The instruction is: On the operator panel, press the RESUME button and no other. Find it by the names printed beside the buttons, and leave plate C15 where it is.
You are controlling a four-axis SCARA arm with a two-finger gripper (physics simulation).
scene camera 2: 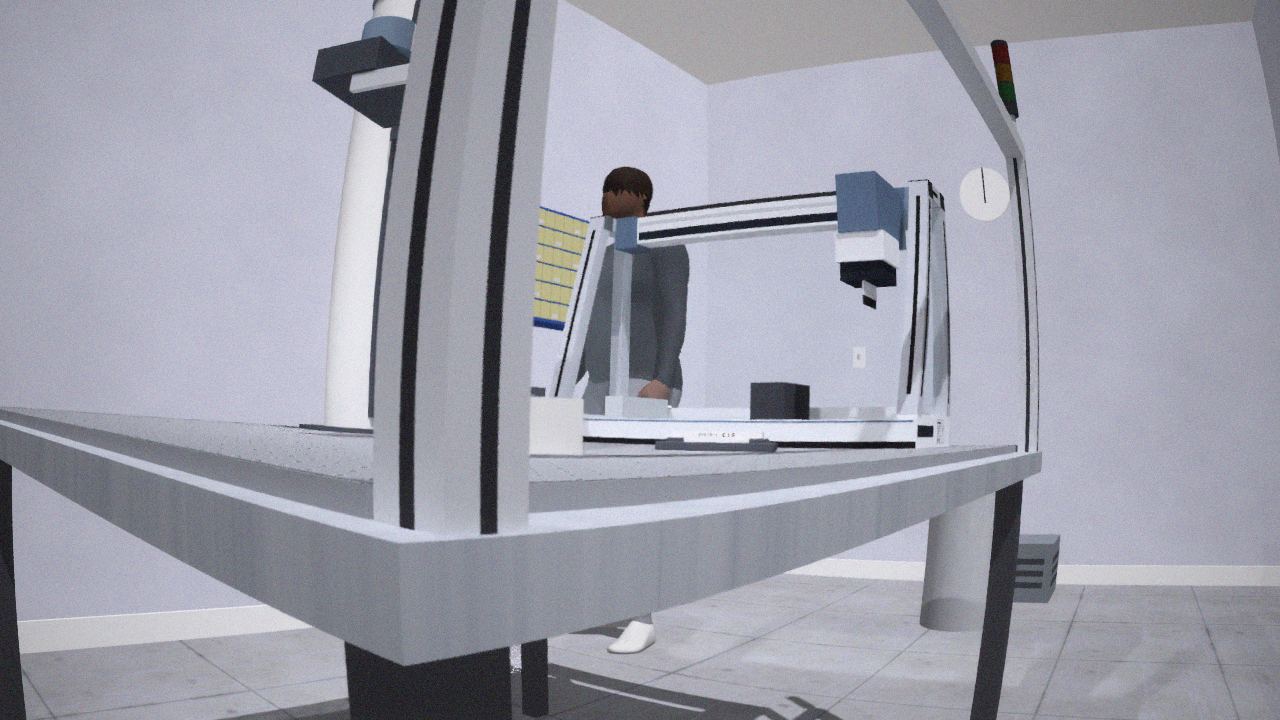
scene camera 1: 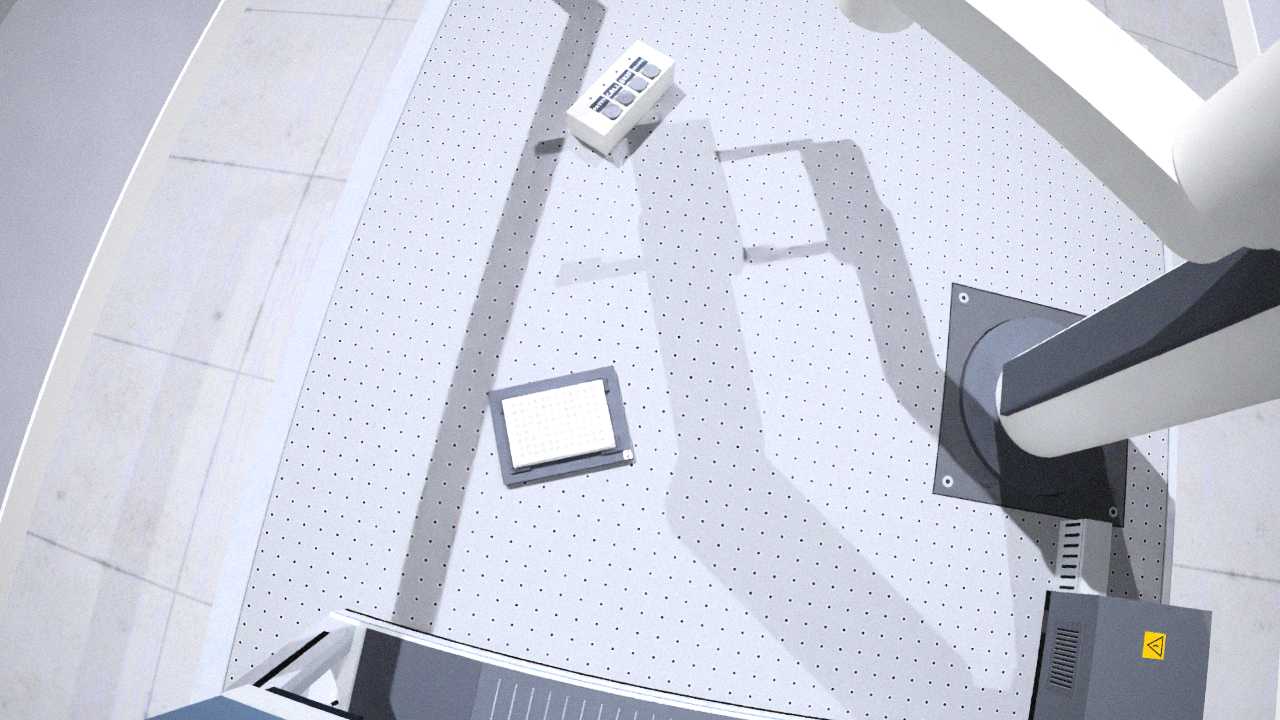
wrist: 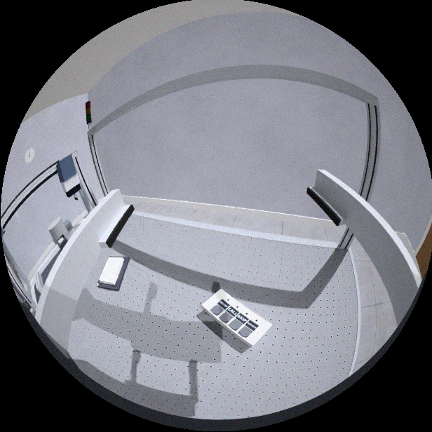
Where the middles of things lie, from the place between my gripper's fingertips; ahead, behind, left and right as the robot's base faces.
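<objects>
With respect to the operator panel [scene camera 1: 586, 119], my gripper is 10 mm to the left of it, 20 mm short of it and 350 mm above it. The frame post [scene camera 2: 447, 437] is 380 mm ahead of my hand, 390 mm to the right of it and 100 mm below it. And the white plate C15 [scene camera 1: 570, 421] is barely behind my hand, far to the left of it and well below it.
</objects>
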